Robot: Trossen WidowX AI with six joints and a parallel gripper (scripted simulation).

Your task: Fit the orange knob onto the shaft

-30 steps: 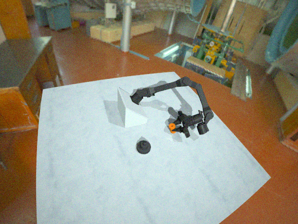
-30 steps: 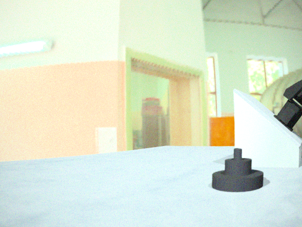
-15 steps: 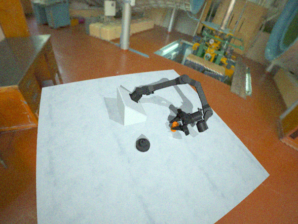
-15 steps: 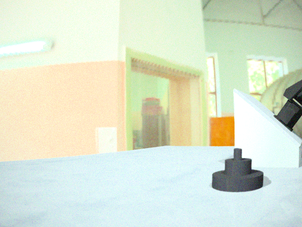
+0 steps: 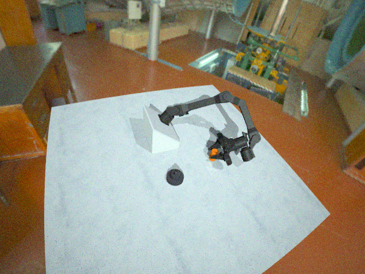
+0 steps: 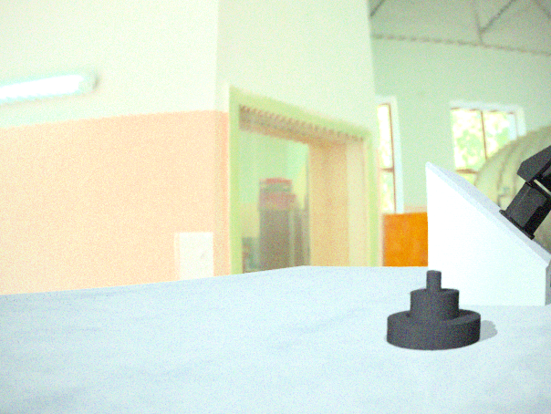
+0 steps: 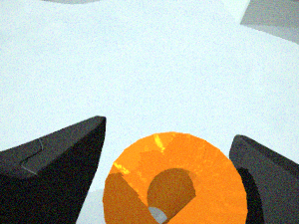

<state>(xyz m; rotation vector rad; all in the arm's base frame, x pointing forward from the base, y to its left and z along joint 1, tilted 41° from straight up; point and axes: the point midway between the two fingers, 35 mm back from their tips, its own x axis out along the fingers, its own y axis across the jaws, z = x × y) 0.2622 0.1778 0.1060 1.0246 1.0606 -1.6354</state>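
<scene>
Now: the orange knob 1 cm ahead of my gripper tip, 3 cm to the left of it and 1 cm below it. From my gripper tip the other things lie so: dark round pedestal: 6 cm ahead, 22 cm to the right, 1 cm below.
</scene>
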